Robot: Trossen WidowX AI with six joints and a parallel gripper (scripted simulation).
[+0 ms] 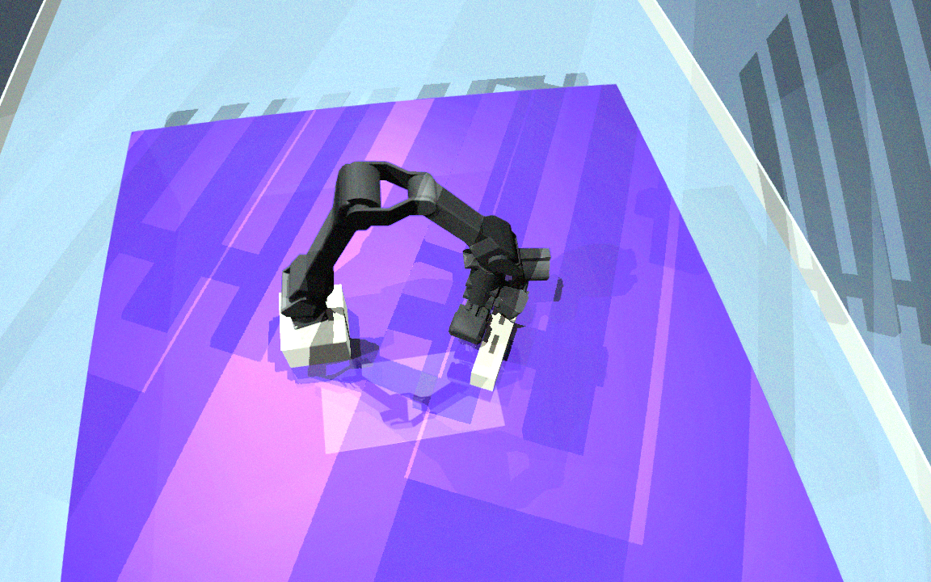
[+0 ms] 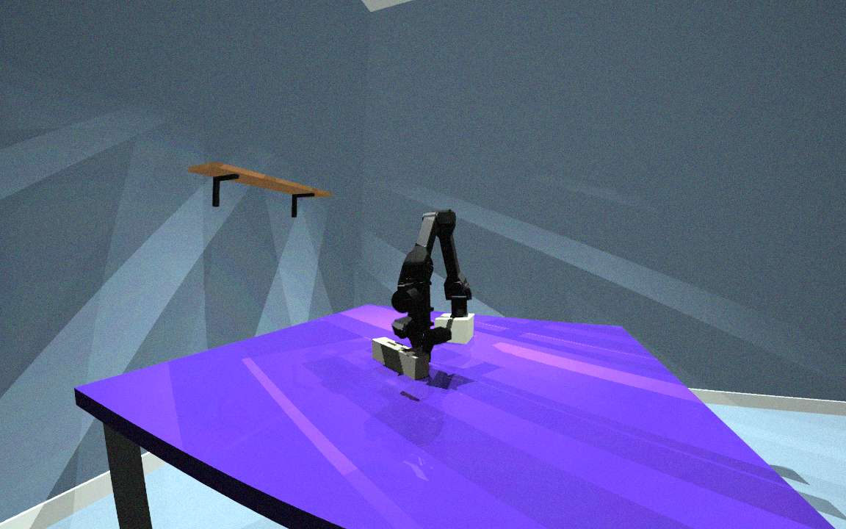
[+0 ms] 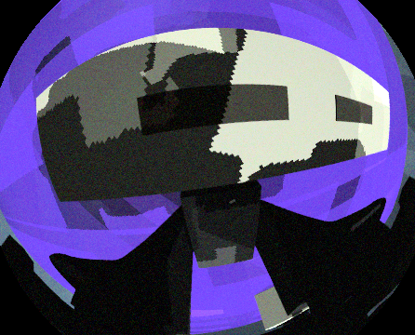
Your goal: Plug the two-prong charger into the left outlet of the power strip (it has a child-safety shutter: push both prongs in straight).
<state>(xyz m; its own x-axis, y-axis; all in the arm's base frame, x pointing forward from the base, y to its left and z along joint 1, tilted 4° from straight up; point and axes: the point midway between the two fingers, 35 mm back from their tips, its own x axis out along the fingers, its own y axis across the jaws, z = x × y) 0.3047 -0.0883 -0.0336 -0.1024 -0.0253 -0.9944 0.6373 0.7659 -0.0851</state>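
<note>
Now: gripper tip 10 mm short of the dark charger, 10 mm to the left of it and 10 mm below it.
</note>
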